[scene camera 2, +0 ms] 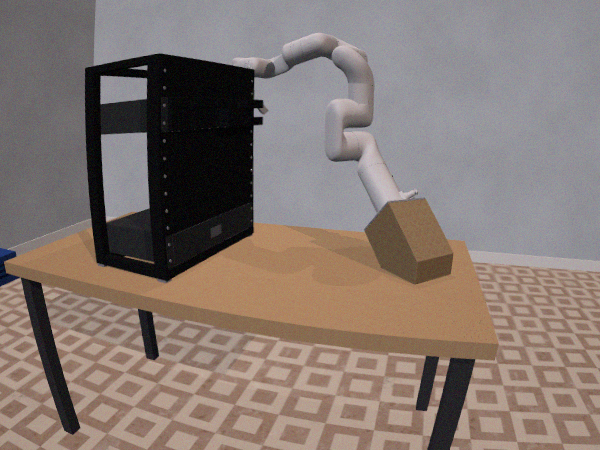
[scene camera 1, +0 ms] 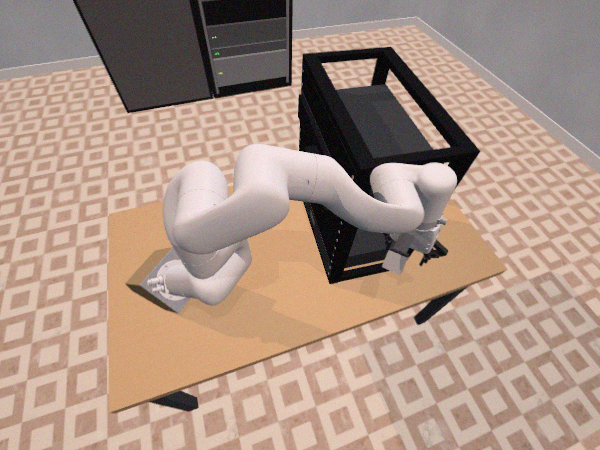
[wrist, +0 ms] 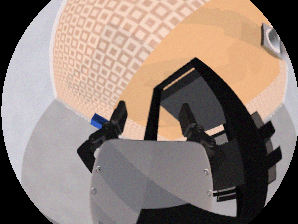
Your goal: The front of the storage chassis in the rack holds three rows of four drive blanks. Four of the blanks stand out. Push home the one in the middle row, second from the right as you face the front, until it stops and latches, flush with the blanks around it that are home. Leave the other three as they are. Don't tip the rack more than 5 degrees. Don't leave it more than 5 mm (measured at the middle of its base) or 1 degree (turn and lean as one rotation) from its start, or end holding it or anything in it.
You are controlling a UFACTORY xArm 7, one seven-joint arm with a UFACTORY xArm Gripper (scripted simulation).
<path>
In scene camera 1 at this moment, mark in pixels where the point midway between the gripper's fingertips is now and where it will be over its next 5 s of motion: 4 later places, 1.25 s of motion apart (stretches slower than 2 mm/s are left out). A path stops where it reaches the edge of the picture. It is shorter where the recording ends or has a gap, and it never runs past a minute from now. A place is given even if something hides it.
My gripper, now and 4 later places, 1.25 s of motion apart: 405,253; 403,272; 370,352; 243,434; 109,374
</path>
